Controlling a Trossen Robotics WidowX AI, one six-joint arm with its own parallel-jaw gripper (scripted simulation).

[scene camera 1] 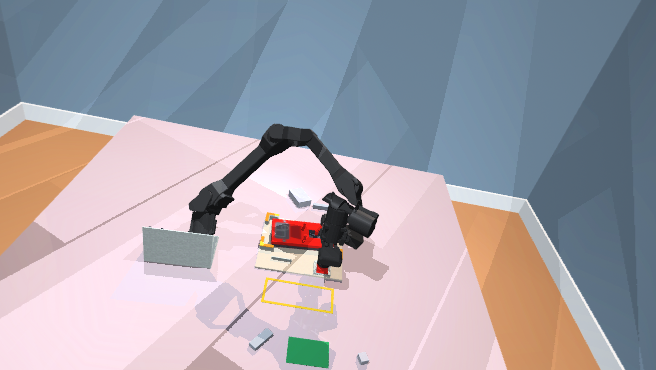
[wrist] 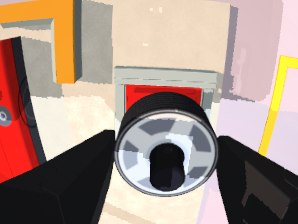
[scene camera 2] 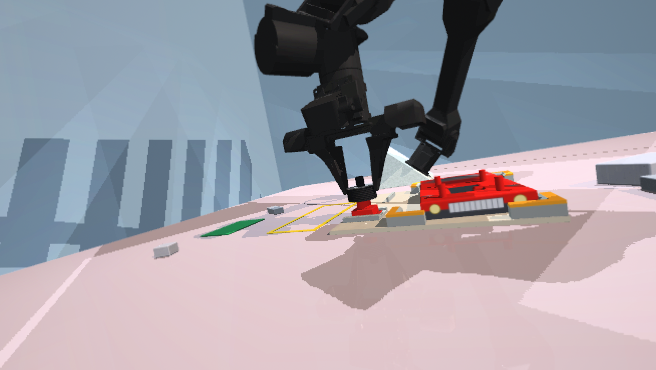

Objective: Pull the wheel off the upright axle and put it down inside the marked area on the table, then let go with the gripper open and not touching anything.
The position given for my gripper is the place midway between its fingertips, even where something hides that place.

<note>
My gripper (scene camera 2: 361, 192) carries a black wheel.
My gripper is seen too in scene camera 1 (scene camera 1: 324, 260) and in the wrist view (wrist: 166, 143).
</note>
